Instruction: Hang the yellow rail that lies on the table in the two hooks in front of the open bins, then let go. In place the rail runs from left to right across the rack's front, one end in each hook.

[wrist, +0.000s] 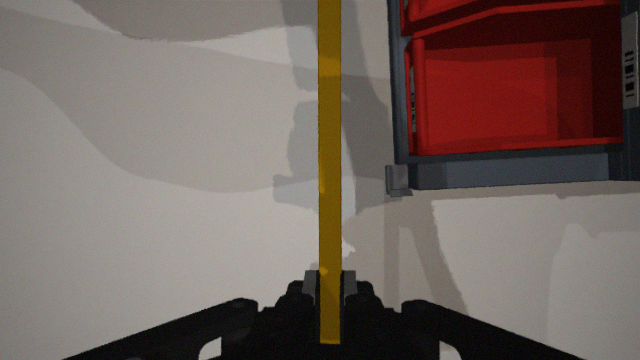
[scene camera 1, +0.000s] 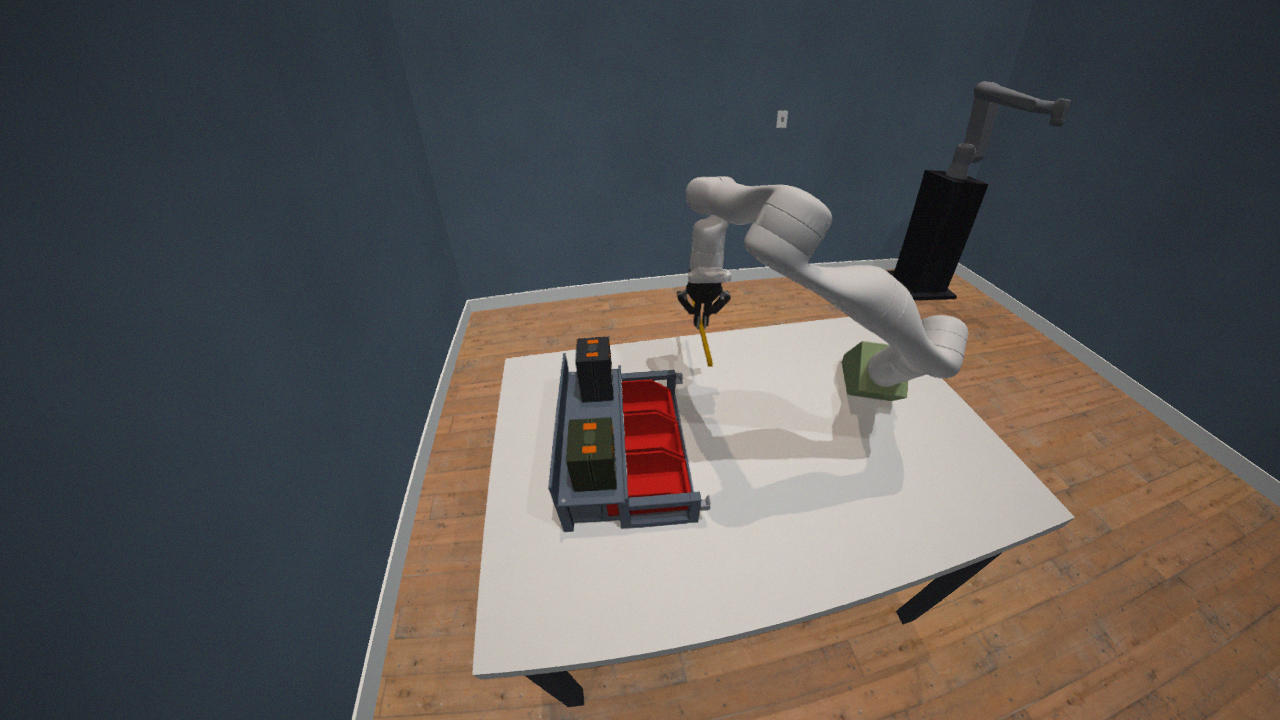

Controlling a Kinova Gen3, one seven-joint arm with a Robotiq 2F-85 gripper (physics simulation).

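Pixels of known places: gripper, fingertip midpoint: [wrist: 330,291] [scene camera 1: 700,327]; arm's base, origin of the base link: [scene camera 1: 884,369].
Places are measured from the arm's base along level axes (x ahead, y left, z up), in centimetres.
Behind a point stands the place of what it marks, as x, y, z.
Observation:
The yellow rail [scene camera 1: 707,349] {46.7, -3.1, 7.7} [wrist: 330,150] {46.6, -7.0, 7.7} is off the table, held in my gripper [scene camera 1: 701,320] {46.2, -13.5, 6.6} [wrist: 330,291] {46.2, -13.5, 6.6}, which is shut on it. In scene camera 1 they are above the table beyond the rack's far end. In the wrist view the rail runs straight up the picture, roughly parallel to the rack's front and left of it. The grey rack [scene camera 1: 664,501] {59.9, 27.8, -3.1} [wrist: 525,171] {60.7, -8.7, -3.1} holds open red bins [scene camera 1: 653,434] [wrist: 500,100]. Its far hook [scene camera 1: 677,378] {52.3, -9.4, -6.0} also shows in the wrist view [wrist: 398,180] {52.2, -9.0, -6.1}, right of the rail. The near hook [scene camera 1: 705,503] {51.8, 27.3, -6.1} is at the near front corner. Both hooks are empty.
A black box [scene camera 1: 594,371] {71.9, 1.8, 7.7} and a dark green box [scene camera 1: 591,461] {72.1, 25.5, 7.7}, both with orange marks, stand on the rack behind the bins. The arm's green base block [scene camera 1: 863,376] {5.8, 0.1, -1.8} is at the right on the white table [scene camera 1: 760,582] {43.6, 42.2, -11.6}. Another arm stands on a black pedestal [scene camera 1: 939,232] behind.

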